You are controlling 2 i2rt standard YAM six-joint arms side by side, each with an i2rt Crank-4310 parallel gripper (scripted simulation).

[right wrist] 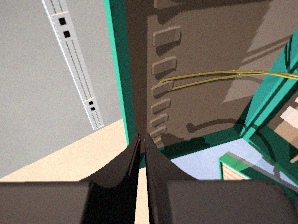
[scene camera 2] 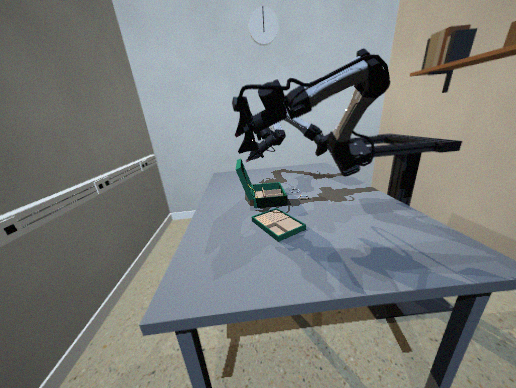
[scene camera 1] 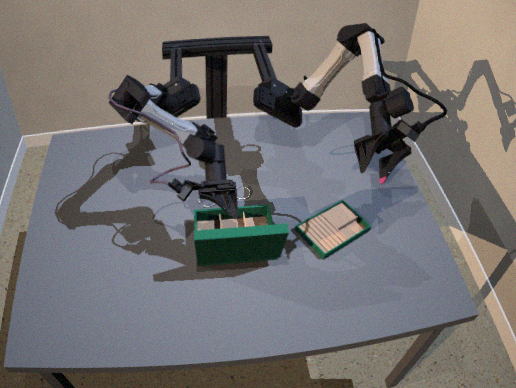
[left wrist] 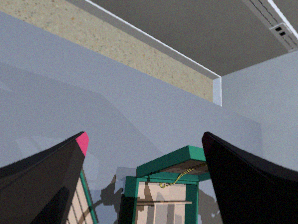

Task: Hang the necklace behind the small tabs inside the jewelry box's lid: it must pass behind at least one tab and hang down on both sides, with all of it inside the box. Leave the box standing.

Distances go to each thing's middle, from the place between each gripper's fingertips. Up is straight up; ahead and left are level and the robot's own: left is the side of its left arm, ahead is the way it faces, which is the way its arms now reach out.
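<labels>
The green jewelry box [scene camera 1: 252,237] sits 12 cm below my right hand [scene camera 1: 236,219] and 8 cm behind it, and then there's the green-rimmed tray [scene camera 1: 326,232], which from that right hand is 33 cm to the left, 15 cm behind and 23 cm below.
As for the green-rimmed tray and my left hand [scene camera 1: 372,178], the hand is 38 cm above the tray, 14 cm past it and 3 cm to the left of it. The green jewelry box is 35 cm to the right of my left hand, 27 cm below it and 6 cm behind it.
</labels>
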